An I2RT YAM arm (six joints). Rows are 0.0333 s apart.
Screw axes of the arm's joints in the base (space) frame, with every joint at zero. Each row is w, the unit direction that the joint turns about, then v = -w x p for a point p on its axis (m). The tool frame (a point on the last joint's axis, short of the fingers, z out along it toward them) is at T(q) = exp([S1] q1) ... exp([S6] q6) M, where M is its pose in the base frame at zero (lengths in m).
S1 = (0, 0, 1, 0, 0, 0)
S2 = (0, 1, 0, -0.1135, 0, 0.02)
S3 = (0, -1, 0, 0.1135, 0, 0.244)
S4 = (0, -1, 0, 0.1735, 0, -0.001)
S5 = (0, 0, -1, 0, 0.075, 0)
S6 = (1, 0, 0, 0, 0.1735, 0)
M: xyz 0.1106 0 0.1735 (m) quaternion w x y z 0.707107 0 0.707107 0
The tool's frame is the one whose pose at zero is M.
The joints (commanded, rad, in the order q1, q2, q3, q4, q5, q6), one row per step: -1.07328 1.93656 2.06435 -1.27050 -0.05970 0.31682; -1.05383 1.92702 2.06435 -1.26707 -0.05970 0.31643; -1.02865 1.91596 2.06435 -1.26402 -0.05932 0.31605; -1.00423 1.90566 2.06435 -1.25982 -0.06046 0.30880; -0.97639 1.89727 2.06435 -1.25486 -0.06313 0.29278; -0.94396 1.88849 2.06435 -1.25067 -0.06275 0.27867; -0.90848 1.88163 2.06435 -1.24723 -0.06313 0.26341; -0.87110 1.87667 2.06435 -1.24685 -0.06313 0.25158; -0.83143 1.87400 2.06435 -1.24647 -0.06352 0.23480
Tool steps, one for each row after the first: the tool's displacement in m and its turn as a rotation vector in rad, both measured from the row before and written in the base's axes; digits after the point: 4 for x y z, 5 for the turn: 0.0057 0.0055 0.0037 -0.01144 -0.00617 0.01980; 0.0073 0.0071 0.0043 -0.01245 -0.00670 0.02536; 0.0070 0.0069 0.0040 -0.01386 -0.00598 0.03141; 0.0082 0.0074 0.0033 -0.01471 -0.00372 0.04327; 0.0092 0.0087 0.0034 -0.01534 -0.00225 0.04468; 0.0100 0.0094 0.0027 -0.01320 -0.00118 0.04902; 0.0103 0.0101 0.0018 -0.00835 0.00064 0.04769; 0.0109 0.0106 0.0010 -0.00829 0.00322 0.05445
